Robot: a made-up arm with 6 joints. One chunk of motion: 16 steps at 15 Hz.
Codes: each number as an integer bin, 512 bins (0 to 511) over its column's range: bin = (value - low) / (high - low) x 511, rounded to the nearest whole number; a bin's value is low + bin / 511 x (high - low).
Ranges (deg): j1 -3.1..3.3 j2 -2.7..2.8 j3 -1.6..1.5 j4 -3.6..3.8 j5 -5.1..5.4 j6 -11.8..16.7
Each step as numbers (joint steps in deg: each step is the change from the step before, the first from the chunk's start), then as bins.
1 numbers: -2.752 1.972 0.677 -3.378 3.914 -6.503
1 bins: 28 434 375 15 439 95
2 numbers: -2.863 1.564 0.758 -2.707 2.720 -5.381
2 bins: 19 396 389 62 381 115
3 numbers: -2.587 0.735 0.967 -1.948 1.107 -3.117
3 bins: 41 319 423 114 302 156
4 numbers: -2.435 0.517 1.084 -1.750 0.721 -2.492
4 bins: 53 299 442 128 283 167
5 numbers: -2.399 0.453 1.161 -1.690 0.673 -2.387
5 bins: 56 293 455 132 281 169
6 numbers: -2.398 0.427 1.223 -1.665 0.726 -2.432
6 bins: 56 291 465 134 284 168
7 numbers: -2.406 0.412 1.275 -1.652 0.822 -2.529
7 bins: 55 289 474 135 288 166
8 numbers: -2.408 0.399 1.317 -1.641 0.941 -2.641
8 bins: 55 288 481 135 294 164
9 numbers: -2.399 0.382 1.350 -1.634 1.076 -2.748
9 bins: 56 286 486 136 301 162
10 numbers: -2.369 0.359 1.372 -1.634 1.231 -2.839
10 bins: 58 284 490 136 308 161
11 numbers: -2.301 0.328 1.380 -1.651 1.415 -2.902
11 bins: 64 281 491 135 317 160
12 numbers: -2.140 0.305 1.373 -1.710 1.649 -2.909
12 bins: 77 279 490 131 328 159
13 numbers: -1.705 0.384 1.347 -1.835 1.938 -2.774
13 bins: 111 287 486 122 343 162
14 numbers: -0.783 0.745 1.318 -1.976 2.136 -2.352
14 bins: 185 320 481 112 352 169
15 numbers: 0.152 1.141 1.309 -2.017 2.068 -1.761
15 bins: 260 357 480 109 349 180
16 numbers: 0.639 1.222 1.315 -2.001 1.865 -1.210
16 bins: 299 364 481 110 339 190
